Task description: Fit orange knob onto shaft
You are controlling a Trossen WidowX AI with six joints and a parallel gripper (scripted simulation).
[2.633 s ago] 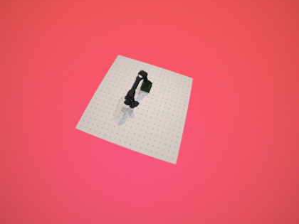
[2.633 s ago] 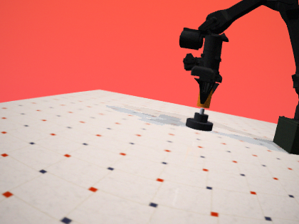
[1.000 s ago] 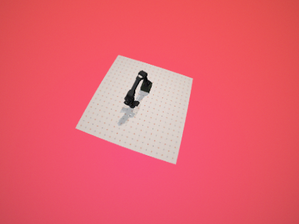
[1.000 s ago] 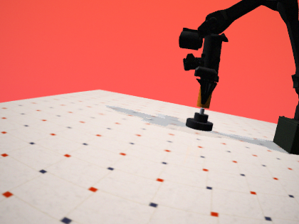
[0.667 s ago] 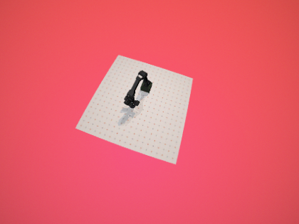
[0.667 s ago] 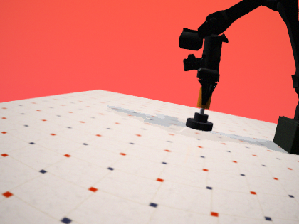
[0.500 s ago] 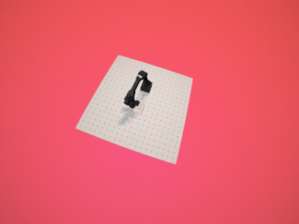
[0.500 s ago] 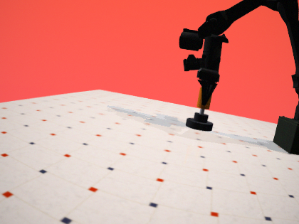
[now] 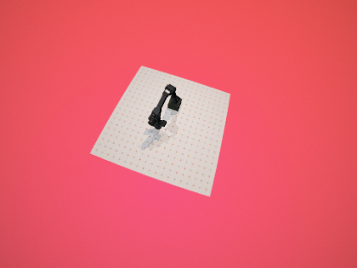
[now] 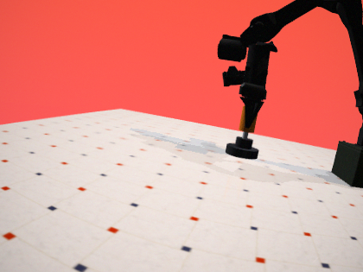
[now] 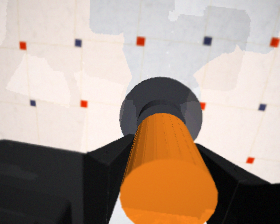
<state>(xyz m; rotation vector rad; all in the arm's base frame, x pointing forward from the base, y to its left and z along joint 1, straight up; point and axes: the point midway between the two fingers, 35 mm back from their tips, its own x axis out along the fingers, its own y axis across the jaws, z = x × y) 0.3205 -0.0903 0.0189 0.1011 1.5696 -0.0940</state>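
Now: the black round pedestal 4 cm below my gripper tip. From my gripper tip the other things lie so: orange knob 3 cm above.
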